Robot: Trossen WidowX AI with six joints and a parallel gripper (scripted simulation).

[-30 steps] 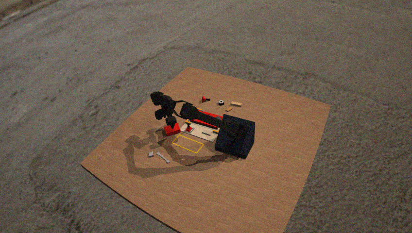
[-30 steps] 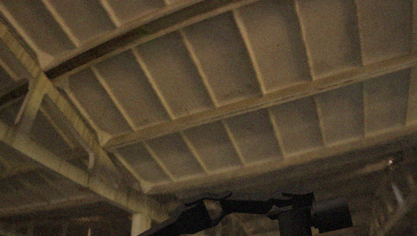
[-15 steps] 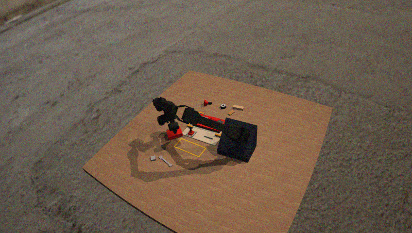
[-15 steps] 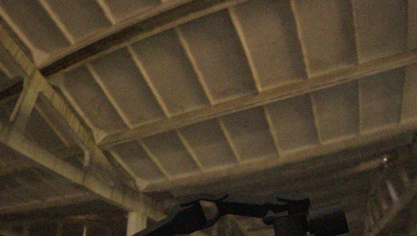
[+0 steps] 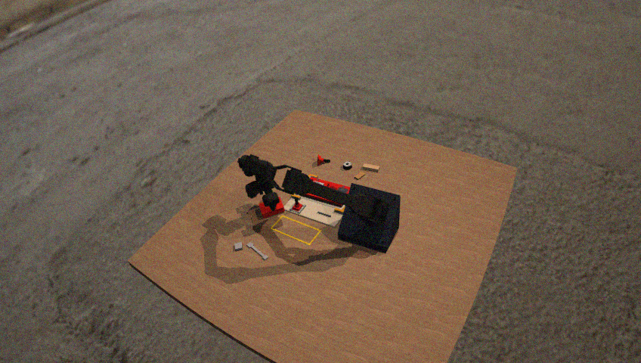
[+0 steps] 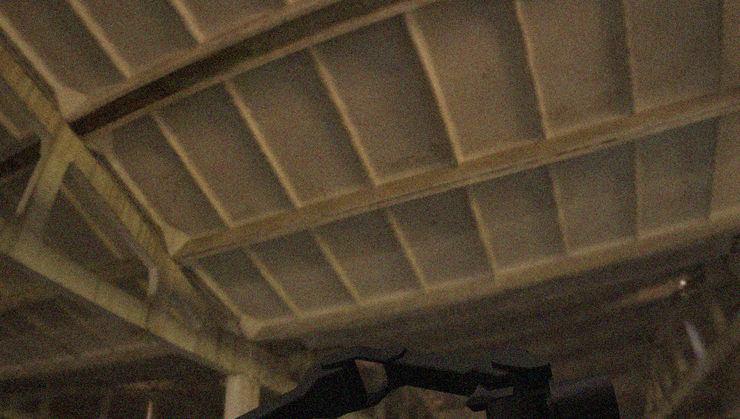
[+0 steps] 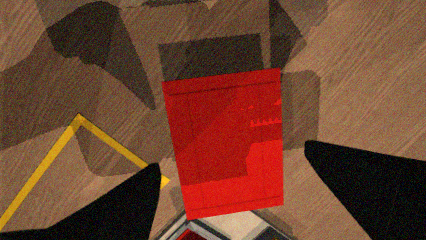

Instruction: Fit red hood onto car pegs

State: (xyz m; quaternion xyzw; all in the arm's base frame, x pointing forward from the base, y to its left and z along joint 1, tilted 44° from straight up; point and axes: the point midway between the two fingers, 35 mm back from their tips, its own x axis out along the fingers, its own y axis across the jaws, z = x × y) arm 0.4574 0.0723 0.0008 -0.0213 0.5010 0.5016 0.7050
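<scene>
Right now the red hood is 2 cm below my gripper tip. From my gripper tip the other things lie so: jig plate (16 cm behind, 14 cm to the right, 2 cm below).
</scene>
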